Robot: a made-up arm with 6 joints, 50 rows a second.
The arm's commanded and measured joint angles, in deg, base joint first. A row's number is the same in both.
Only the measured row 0 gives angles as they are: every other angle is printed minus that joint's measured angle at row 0.
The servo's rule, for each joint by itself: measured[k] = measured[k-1] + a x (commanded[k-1-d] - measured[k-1]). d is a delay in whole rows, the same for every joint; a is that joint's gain. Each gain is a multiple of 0.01, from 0.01 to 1. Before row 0 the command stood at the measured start. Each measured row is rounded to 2 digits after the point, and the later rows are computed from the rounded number. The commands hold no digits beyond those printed.
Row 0, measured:
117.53 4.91 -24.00 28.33 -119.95 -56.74
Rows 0 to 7, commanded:
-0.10 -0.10 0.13 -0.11 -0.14 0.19
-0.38 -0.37 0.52 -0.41 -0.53 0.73
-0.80 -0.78 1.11 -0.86 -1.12 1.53
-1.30 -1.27 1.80 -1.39 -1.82 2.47
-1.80 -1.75 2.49 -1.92 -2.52 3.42
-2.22 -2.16 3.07 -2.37 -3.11 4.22
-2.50 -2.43 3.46 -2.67 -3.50 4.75
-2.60 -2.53 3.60 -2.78 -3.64 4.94
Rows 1 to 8, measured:
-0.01 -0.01 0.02 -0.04 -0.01 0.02
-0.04 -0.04 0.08 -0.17 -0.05 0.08
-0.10 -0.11 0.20 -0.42 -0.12 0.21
-0.20 -0.21 0.39 -0.77 -0.24 0.41
-0.33 -0.35 0.64 -1.18 -0.40 0.68
-0.48 -0.51 0.93 -1.61 -0.59 1.00
-0.64 -0.68 1.23 -1.99 -0.79 1.34
-0.80 -0.85 1.51 -2.27 -0.99 1.66
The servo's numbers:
d 0
a 0.08 0.09 0.12 0.36 0.07 0.09

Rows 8 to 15, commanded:
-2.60 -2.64 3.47 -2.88 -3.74 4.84
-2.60 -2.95 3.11 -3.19 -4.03 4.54
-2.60 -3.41 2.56 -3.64 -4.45 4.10
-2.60 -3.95 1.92 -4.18 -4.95 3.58
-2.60 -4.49 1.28 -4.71 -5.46 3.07
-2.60 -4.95 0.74 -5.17 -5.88 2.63
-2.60 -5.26 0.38 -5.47 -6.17 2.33
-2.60 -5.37 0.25 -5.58 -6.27 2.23
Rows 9 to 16, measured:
-0.94 -1.01 1.75 -2.49 -1.18 1.95
-1.07 -1.18 1.91 -2.74 -1.38 2.18
-1.19 -1.38 1.99 -3.06 -1.59 2.35
-1.30 -1.61 1.98 -3.46 -1.83 2.46
-1.40 -1.87 1.90 -3.91 -2.08 2.51
-1.50 -2.15 1.76 -4.36 -2.35 2.52
-1.59 -2.43 1.59 -4.76 -2.62 2.50
-1.67 -2.69 1.43 -5.06 -2.88 2.48

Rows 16 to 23, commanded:
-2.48 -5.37 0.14 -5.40 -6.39 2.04
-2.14 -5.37 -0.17 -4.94 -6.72 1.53
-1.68 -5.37 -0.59 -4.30 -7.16 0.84
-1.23 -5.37 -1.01 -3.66 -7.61 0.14
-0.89 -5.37 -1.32 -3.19 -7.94 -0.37
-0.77 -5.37 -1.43 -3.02 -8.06 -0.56
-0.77 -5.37 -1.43 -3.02 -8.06 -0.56
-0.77 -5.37 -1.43 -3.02 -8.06 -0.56
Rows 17 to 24, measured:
-1.73 -2.93 1.28 -5.18 -3.13 2.44
-1.76 -3.15 1.11 -5.09 -3.38 2.36
-1.75 -3.35 0.91 -4.81 -3.64 2.22
-1.71 -3.53 0.68 -4.40 -3.92 2.03
-1.64 -3.70 0.44 -3.96 -4.20 1.81
-1.57 -3.85 0.22 -3.62 -4.47 1.60
-1.51 -3.99 0.02 -3.40 -4.72 1.41
-1.45 -4.11 -0.15 -3.26 -4.95 1.23

